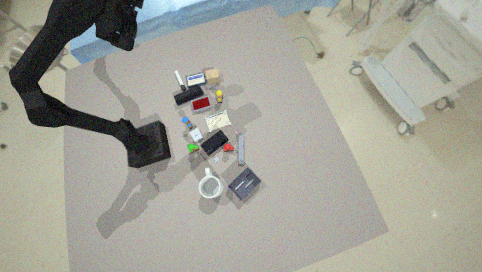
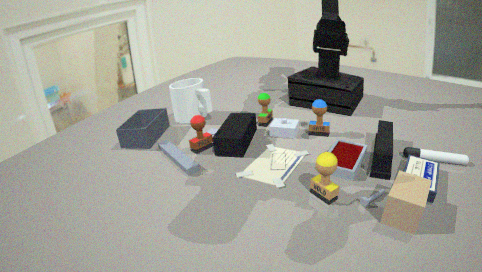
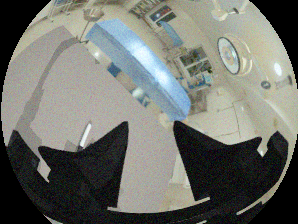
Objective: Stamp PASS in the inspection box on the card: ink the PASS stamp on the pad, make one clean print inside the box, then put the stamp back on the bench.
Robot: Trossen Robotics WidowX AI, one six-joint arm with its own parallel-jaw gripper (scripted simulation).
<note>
The pictures show: my gripper, a white mug, a yellow stamp, a cardboard box and a card.
</note>
